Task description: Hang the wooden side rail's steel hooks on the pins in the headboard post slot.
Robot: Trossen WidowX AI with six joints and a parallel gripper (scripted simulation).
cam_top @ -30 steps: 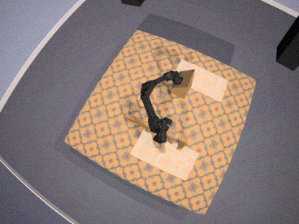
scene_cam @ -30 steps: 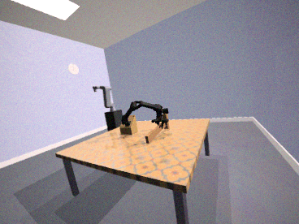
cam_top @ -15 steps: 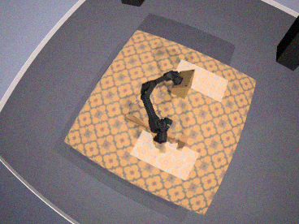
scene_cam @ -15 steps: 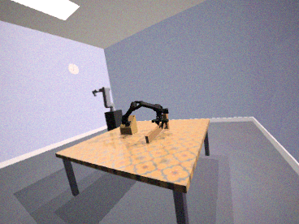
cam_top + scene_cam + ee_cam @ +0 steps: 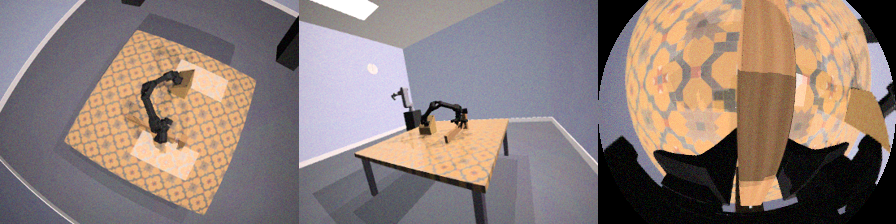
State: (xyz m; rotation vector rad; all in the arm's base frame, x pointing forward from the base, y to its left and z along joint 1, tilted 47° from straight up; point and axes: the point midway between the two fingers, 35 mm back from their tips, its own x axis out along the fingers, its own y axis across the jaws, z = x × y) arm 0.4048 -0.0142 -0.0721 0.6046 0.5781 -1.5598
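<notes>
Right now my gripper tip is 1 cm short of the headboard post, 16 cm to the right of it and 5 cm below it.
</notes>
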